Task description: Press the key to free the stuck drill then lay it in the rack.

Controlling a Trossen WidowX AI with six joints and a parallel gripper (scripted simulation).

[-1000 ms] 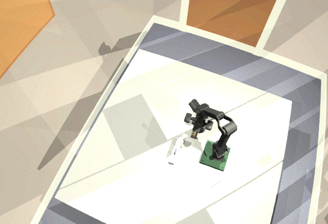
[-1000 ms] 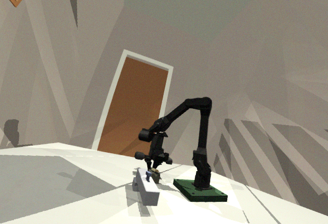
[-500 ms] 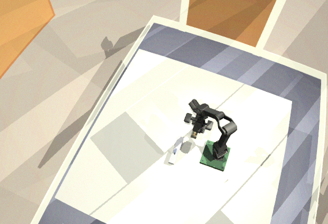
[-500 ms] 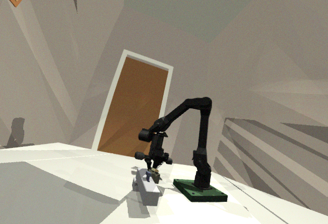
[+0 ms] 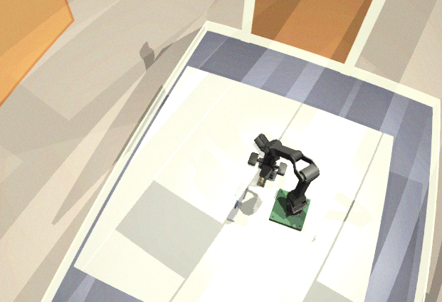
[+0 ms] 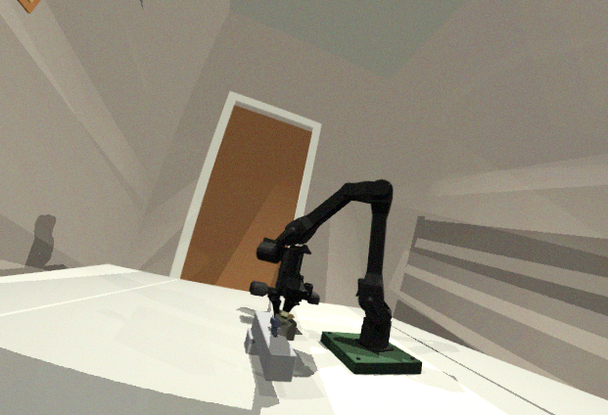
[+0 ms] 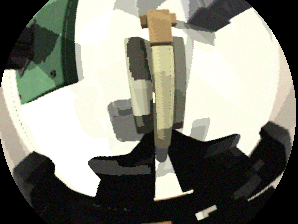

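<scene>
Right now the drill is 40 mm to the left of my gripper tip, 40 mm above it and 10 mm ahead of it. From my gripper tip the other things lie so: key 230 mm to the left, 120 mm ahead, 50 mm above; then grey block fixture 200 mm to the left, 110 mm ahead, 30 mm above.
</scene>
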